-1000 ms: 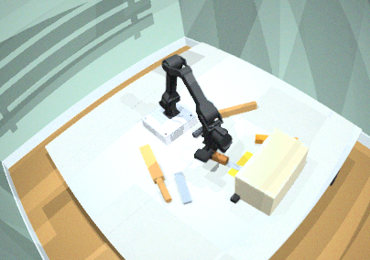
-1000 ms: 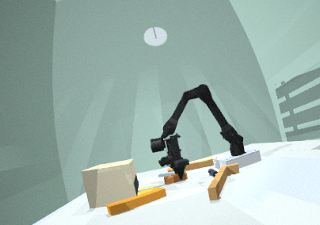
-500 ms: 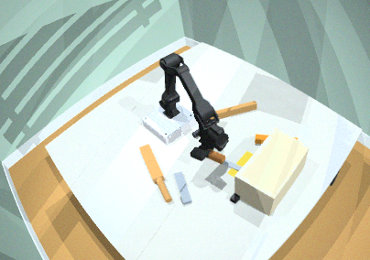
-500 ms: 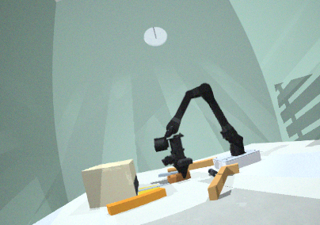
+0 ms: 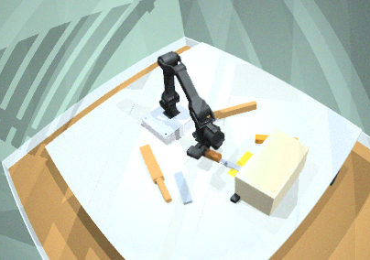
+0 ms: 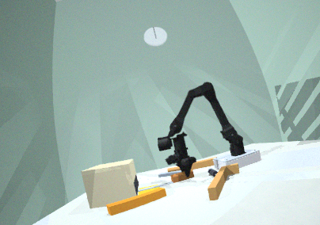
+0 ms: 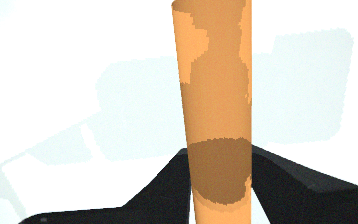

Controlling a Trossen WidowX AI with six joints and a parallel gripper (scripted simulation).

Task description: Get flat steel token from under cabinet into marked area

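Right now my gripper tip is 8 cm short of the grey flat bar and 19 cm to the left of it. The rest, counted from my gripper tip: orange paddle: 3 cm behind, 24 cm to the right, 1 cm above; then orange bar: 19 cm ahead, 29 cm to the left, 1 cm above.
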